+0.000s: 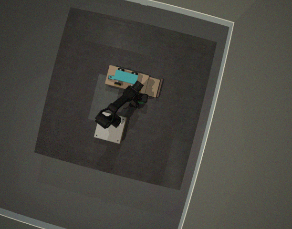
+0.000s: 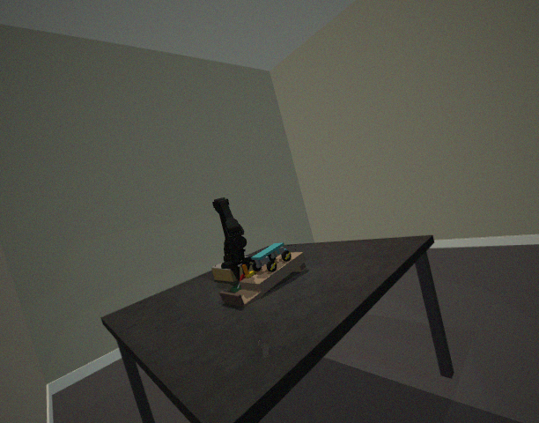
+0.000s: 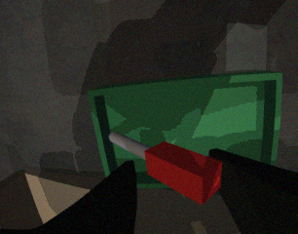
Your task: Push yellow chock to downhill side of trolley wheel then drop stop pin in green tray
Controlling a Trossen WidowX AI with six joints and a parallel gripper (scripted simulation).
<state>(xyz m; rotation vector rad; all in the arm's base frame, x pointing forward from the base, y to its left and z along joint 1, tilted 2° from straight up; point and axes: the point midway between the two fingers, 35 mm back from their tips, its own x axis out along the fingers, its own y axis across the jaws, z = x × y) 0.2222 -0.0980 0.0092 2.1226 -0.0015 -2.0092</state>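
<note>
My gripper tip is 60 mm short of the yellow chock, 40 mm below it and 20 mm to the right of it. Also, from my gripper tip: red-headed stop pin: 10 mm to the right, 10 mm below; then teal trolley: 120 mm to the left, 110 mm ahead, 70 mm above; then raised end wall: 140 mm to the right, 130 mm ahead, 10 mm below.
</note>
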